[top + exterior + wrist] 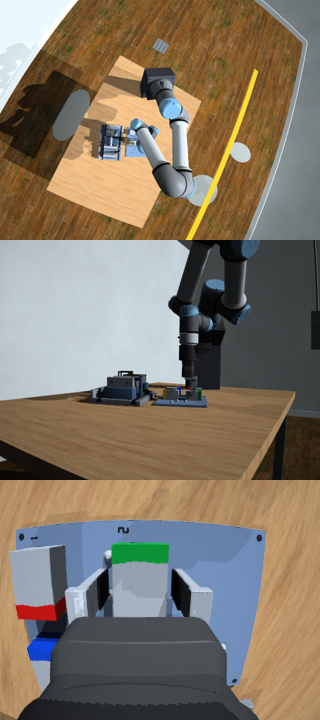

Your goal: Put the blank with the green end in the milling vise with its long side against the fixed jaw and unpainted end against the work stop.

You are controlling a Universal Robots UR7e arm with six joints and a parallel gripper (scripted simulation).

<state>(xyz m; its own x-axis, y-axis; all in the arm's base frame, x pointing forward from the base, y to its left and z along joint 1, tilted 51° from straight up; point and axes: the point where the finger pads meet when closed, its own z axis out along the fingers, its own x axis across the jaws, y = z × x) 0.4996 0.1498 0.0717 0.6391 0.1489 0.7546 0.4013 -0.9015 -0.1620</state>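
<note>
My hand is 20 mm above the green-ended blank. Round my hand: red-ended blank 80 mm behind, 50 mm to the right, 20 mm below; blue plate 50 mm below, 40 mm to the right, 20 mm ahead; yellow-ended blank 80 mm to the right, 50 mm ahead, 20 mm below.
</note>
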